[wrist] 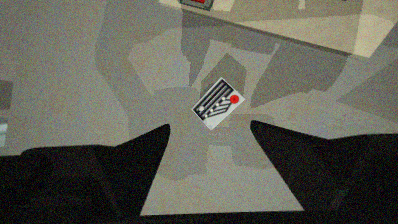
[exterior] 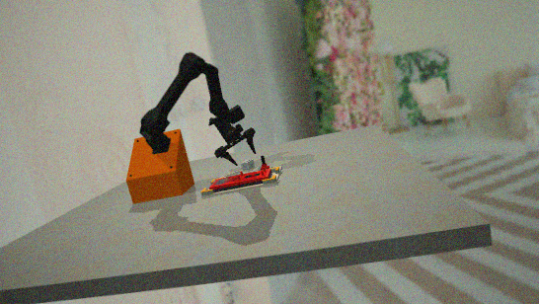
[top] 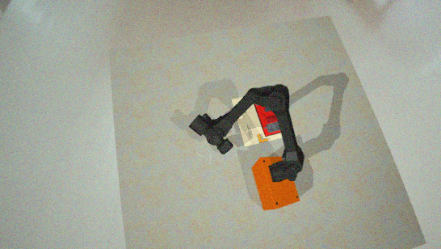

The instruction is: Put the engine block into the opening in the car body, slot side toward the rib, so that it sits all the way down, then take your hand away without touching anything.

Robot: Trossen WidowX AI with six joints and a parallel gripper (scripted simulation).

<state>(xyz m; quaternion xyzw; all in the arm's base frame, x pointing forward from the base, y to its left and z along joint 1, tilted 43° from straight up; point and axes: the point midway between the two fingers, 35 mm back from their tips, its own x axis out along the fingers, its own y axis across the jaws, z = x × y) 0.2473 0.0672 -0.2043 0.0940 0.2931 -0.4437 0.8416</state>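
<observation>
My gripper tip is now 20 mm to the left of the engine block, 20 mm above it and 10 mm short of it. Also, from my gripper tip: cream base plate 250 mm to the right, 50 mm ahead, 20 mm below; black peg 150 mm to the right, 100 mm ahead.
</observation>
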